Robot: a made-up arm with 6 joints. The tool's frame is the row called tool. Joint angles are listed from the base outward. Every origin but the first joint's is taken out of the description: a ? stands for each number. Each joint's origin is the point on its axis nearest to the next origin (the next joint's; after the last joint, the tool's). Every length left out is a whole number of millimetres.
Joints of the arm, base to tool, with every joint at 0 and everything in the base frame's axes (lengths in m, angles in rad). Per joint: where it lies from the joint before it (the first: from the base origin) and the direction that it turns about. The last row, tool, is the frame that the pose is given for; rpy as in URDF.
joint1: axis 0 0 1 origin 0.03 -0.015 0.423
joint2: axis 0 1 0 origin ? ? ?
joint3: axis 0 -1 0 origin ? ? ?
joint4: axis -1 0 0 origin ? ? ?
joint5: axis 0 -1 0 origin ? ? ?
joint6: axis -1 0 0 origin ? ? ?
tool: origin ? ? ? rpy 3.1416 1.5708 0
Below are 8 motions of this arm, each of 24 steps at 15 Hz.
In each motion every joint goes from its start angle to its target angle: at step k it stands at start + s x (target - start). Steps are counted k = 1, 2, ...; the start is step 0. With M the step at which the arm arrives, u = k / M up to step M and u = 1 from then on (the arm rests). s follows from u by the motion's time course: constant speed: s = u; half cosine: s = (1 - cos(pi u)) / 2; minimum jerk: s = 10 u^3 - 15 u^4 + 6 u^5.
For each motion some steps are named. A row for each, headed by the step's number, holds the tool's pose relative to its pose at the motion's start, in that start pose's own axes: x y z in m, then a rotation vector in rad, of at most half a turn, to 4 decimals.
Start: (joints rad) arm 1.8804 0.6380 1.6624 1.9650 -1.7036 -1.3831
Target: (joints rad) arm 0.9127 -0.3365 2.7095 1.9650 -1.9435 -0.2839
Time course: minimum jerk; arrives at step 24
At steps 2, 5, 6, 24:
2: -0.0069 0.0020 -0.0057 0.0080 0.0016 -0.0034
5: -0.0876 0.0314 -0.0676 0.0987 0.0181 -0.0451
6: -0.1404 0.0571 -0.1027 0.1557 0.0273 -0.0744
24: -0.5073 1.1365 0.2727 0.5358 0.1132 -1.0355

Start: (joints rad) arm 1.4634 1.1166 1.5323 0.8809 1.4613 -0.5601
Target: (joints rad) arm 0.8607 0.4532 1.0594 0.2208 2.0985 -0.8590
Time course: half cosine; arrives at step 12
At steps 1, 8, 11, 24:
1: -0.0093 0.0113 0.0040 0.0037 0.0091 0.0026
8: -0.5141 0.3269 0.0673 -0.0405 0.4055 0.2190
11: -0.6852 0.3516 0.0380 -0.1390 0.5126 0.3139
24: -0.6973 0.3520 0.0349 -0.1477 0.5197 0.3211

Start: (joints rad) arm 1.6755 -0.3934 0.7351 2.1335 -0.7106 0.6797
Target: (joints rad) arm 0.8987 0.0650 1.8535 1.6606 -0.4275 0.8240
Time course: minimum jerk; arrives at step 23
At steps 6, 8, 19, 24:
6: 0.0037 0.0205 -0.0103 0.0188 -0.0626 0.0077
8: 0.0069 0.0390 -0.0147 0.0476 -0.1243 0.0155
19: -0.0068 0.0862 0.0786 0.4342 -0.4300 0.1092
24: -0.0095 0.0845 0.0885 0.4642 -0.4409 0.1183

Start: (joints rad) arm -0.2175 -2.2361 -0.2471 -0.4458 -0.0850 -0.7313
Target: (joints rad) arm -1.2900 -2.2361 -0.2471 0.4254 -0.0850 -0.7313
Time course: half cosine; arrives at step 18
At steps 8, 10, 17, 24:
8: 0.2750 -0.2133 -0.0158 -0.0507 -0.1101 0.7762
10: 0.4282 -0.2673 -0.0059 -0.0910 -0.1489 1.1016
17: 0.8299 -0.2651 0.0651 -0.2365 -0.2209 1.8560
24: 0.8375 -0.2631 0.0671 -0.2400 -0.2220 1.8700

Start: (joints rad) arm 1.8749 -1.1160 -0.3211 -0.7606 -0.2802 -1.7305
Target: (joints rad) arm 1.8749 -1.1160 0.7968 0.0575 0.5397 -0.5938
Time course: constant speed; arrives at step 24
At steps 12, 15, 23, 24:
12: 0.2463 -0.2298 0.1187 -0.9372 -0.1669 0.9555
15: 0.3029 -0.2699 0.1820 -1.2204 -0.1257 1.1405
23: 0.4195 -0.3232 0.3992 -2.0358 0.2000 1.4435
24: 0.4294 -0.3238 0.4296 -2.1400 0.2657 1.4552

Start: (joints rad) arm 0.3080 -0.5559 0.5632 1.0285 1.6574 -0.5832
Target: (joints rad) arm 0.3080 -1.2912 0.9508 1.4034 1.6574 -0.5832
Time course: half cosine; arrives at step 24
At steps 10, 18, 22, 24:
10: -0.3631 0.0499 -0.1980 -0.2451 0.0655 0.3575
18: -0.8652 -0.0980 -0.3730 -0.5075 0.0953 0.8640
22: -0.9910 -0.1763 -0.3991 -0.5637 0.0939 1.0067
24: -1.0070 -0.1877 -0.4018 -0.5706 0.0935 1.0257

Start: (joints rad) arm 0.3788 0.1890 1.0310 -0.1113 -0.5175 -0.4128
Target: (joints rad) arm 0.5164 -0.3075 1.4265 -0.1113 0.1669 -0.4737
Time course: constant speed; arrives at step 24
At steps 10, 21, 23, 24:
10: -0.1679 -0.1206 0.2384 -0.3462 0.5578 -0.0447
21: -0.2892 -0.1723 0.5637 -0.7250 1.1709 -0.1356
23: -0.3027 -0.1717 0.6271 -0.7926 1.2828 -0.1559
24: -0.3085 -0.1702 0.6590 -0.8262 1.3389 -0.1664

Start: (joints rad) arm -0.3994 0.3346 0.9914 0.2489 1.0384 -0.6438
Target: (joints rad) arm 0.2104 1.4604 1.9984 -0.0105 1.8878 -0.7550
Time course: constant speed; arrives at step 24
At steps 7, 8, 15, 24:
7: 0.2901 -0.0402 0.1256 -0.0630 0.2585 -0.2398
8: 0.3291 -0.0552 0.1466 -0.0691 0.2967 -0.2720
15: 0.5662 -0.2171 0.3103 -0.0899 0.5705 -0.4810
24: 0.7368 -0.5269 0.5507 -0.0609 0.9335 -0.6987

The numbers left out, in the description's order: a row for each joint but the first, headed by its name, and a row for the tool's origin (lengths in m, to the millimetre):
joint2: -0.027 -0.042 0
joint3: 0.006 0 0.691
joint4: 0.539 0 0.008
joint5: 0 -0.183 0.001
joint6: -0.007 0 0
tool: 0 -0.013 0.003

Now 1 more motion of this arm.
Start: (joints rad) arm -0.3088 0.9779 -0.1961 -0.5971 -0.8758 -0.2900
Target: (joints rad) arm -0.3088 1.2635 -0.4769 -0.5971 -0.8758 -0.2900
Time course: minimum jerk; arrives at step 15
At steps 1, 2, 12, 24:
1: 0.0000 0.0004 -0.0007 0.0009 -0.0010 -0.0007
2: -0.0002 0.0029 -0.0049 0.0063 -0.0075 -0.0047
12: 0.0409 0.1578 -0.1969 0.3103 -0.3679 -0.2304
24: 0.0463 0.1678 -0.2056 0.3294 -0.3905 -0.2446

